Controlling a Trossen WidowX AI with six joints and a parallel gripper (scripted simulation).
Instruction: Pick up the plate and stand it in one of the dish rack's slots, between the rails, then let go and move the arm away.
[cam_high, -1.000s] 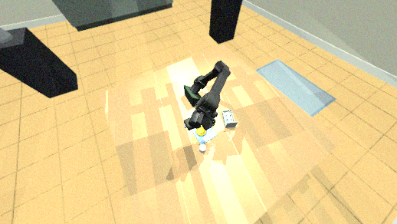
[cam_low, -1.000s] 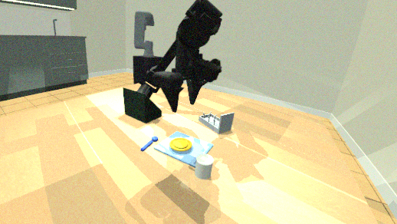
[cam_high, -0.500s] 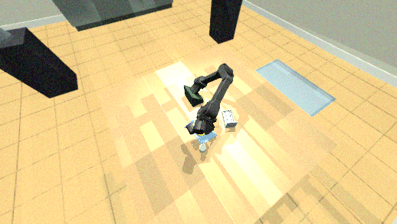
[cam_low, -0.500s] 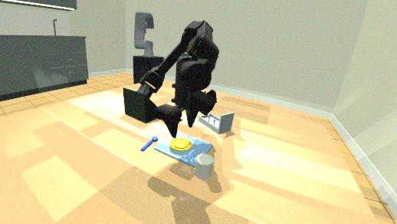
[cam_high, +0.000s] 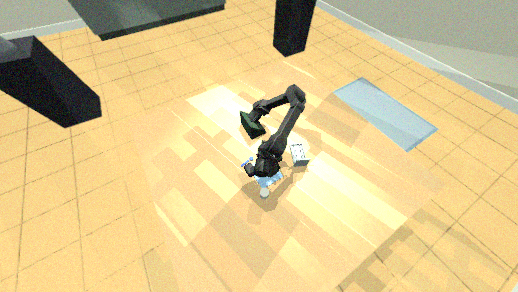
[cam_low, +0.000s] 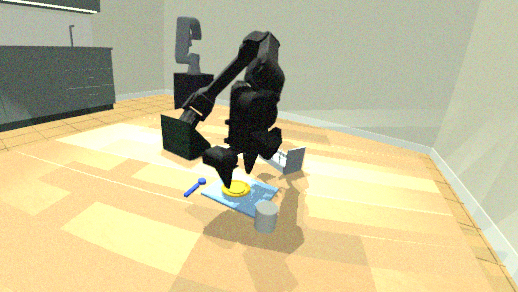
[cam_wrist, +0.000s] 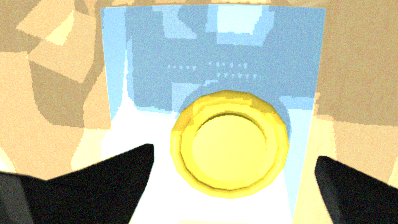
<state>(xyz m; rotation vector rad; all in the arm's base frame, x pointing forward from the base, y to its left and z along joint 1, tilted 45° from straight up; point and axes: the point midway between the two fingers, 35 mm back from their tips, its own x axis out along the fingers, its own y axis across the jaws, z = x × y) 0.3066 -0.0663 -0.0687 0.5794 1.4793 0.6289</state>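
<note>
The yellow plate lies 3 cm below my gripper tip and 1 cm behind it. From my gripper tip the other things lie so: blue spoon: 10 cm behind, 4 cm to the right, 4 cm below; then white cup: 11 cm ahead, 5 cm to the right, 2 cm below; then light blue mat: 4 cm below, 2 cm to the left.
</note>
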